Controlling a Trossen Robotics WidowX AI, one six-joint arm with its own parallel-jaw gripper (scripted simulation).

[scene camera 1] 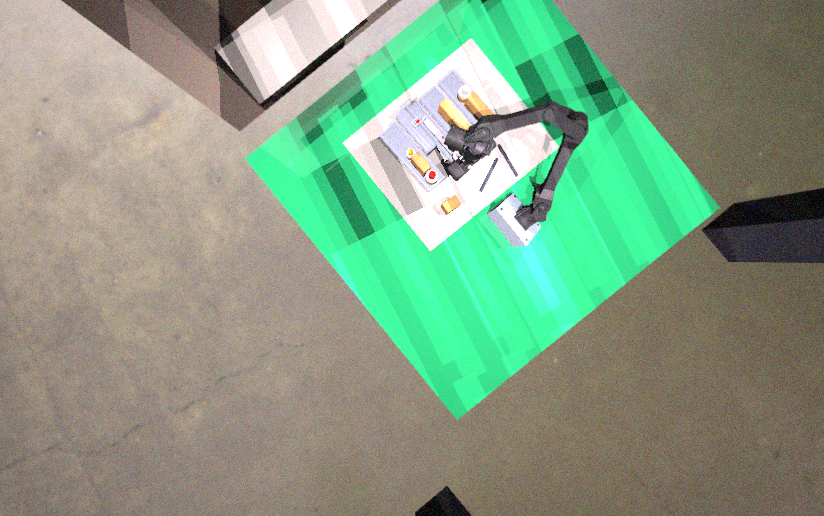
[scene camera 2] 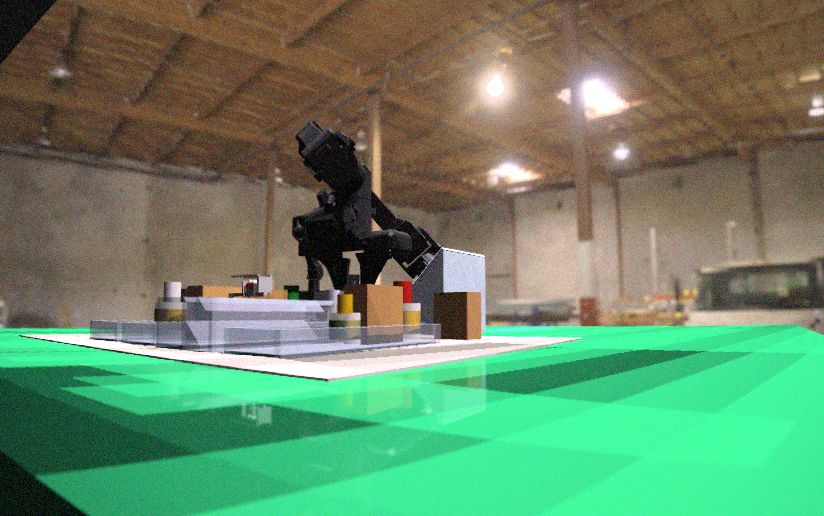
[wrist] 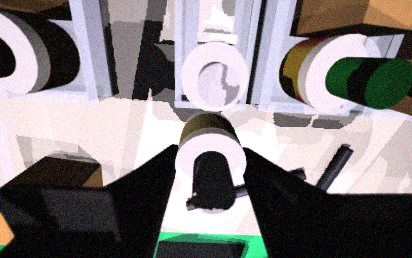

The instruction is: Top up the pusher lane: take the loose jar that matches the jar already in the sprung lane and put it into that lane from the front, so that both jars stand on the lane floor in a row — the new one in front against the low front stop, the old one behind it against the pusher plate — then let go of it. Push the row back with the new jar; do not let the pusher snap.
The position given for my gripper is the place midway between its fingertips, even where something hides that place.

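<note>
Gripper, mine (scene camera 2: 352, 300): visible also in the wrist view (wrist: 209, 151). Brown box (scene camera 2: 460, 313).
</note>
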